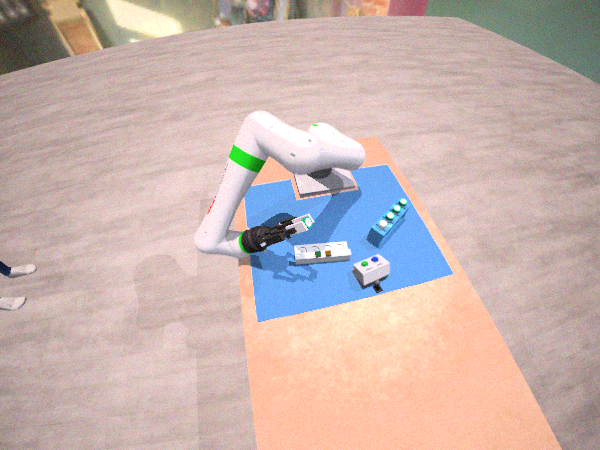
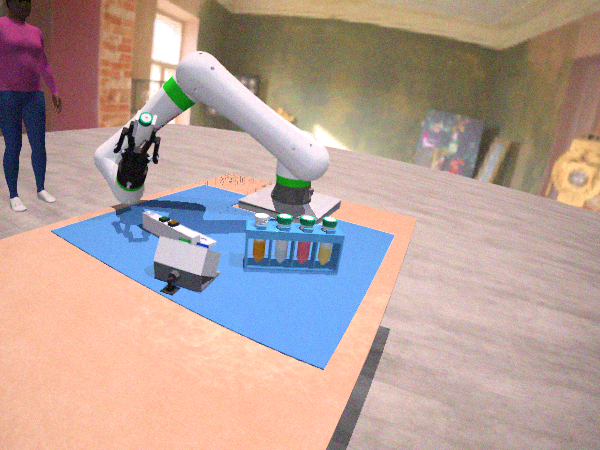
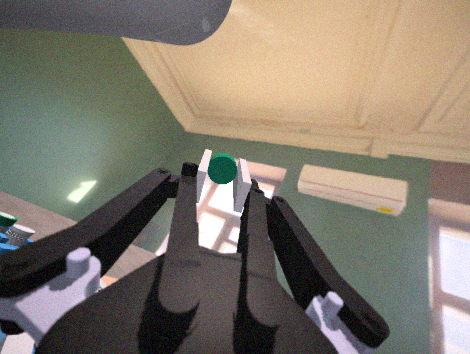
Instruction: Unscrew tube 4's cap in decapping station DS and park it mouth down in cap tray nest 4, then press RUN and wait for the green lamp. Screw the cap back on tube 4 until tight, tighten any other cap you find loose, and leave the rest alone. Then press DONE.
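Where they show: gripper, fingertip midpoint: (image 1: 308, 221) (image 2: 146, 117) (image 3: 222, 166); arm's base, origin of the base link: (image 2: 290, 197).
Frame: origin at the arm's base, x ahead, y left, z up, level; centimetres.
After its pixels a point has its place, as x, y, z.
Note:
My gripper (image 1: 300, 223) {49.8, -22.6, 27.9} (image 2: 145, 126) {49.8, -22.6, 27.9} (image 3: 222, 166) {49.8, -22.6, 27.9} is shut on a green cap (image 1: 308, 222) {50.0, -22.6, 27.9} (image 2: 145, 118) {50.3, -22.5, 27.7} (image 3: 222, 168) {49.1, -23.5, 27.1} and points obliquely upward, high above the mat. The cap's white-centred side faces away from the gripper. The blue rack (image 1: 378, 237) {49.9, 7.5, 3.7} (image 2: 295, 233) {46.4, 17.6, 6.5} holds several tubes. The end tube with orange liquid (image 2: 259, 251) {48.4, 10.4, 0.9} has a bare white top (image 1: 383, 224) {47.7, 9.3, 9.1} (image 2: 261, 219) {48.5, 10.2, 8.7} (image 3: 20, 234) {47.0, 8.2, 8.4}. The others carry green caps; whether any is loose cannot be told. The white tray (image 1: 306, 259) {48.5, -22.6, 0.9} (image 2: 154, 223) {48.9, -20.9, 0.3} has round nests, a dark green square and an orange square.
A button box (image 1: 371, 271) {62.6, -2.7, 5.3} (image 2: 186, 259) {63.7, 1.5, 2.9} with a green button (image 1: 364, 263) {58.6, -3.3, 4.3} and a blue button (image 1: 375, 259) {58.4, 1.4, 4.2} stands on the blue mat (image 1: 300, 295) {60.3, -29.0, -2.8} (image 2: 300, 320) {62.9, 25.7, -2.8}, between tray and rack at the front. The arm's base plate (image 1: 325, 186) {13.0, -0.8, -0.7} (image 2: 250, 201) {12.8, -10.1, -0.4} is behind them.

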